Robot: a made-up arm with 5 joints.
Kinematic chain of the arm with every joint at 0, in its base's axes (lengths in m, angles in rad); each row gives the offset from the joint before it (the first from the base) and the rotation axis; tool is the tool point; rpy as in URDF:
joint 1: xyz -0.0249 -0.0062 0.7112 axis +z
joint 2: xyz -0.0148 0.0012 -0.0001 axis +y
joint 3: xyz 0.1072 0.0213 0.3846 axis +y
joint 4: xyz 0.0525 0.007 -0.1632 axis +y
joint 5: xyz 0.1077 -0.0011 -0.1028 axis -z
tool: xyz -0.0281 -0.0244 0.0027 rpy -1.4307 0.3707 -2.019
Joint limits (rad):
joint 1: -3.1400..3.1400
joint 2: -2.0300..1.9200
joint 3: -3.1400..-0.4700
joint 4: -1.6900..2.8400
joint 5: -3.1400..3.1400
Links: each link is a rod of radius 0.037 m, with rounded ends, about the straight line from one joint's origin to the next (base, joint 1, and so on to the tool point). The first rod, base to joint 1, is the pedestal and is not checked.
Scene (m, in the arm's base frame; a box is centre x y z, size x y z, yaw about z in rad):
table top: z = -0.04
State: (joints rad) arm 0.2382 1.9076 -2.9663 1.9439 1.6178
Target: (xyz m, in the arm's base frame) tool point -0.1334 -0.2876 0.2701
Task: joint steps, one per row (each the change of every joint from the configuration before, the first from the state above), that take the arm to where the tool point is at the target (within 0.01 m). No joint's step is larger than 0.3 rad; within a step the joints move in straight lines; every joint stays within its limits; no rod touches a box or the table.
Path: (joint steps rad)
1: -0.2942 0.0016 0.0952 0.0044 -0.0225
2: -0.2942 0.0015 0.0952 0.0045 -0.0226
3: -0.2942 0.0015 0.0953 0.0044 -0.0225
4: -0.2942 0.0016 0.0952 0.0045 -0.0225
5: -0.2943 0.0016 0.0952 0.0044 -0.0225
6: -0.2942 0.0015 0.0952 0.0045 -0.0226
7: -0.2942 0.0015 0.0953 0.0044 -0.0225
8: -0.2942 0.0016 0.0952 0.0044 -0.0225

